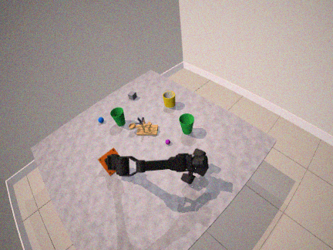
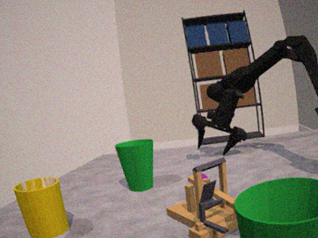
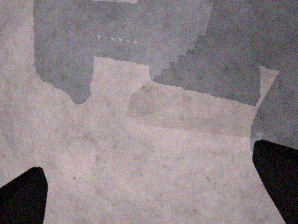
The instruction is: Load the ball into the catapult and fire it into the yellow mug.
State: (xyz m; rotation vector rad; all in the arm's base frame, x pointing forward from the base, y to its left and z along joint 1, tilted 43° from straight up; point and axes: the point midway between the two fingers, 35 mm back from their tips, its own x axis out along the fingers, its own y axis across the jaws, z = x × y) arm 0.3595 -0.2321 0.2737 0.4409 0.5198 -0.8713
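The catapult upright frame is 460 mm to the left of my gripper tip, 70 mm behind it and 60 mm above it. The rest, counted from my gripper tip: wooden catapult 490 mm to the left, 80 mm behind, 30 mm above; purple ball 270 mm to the left, 10 mm below, 10 mm behind; yellow mug 550 mm to the left, 220 mm ahead, 10 mm above.
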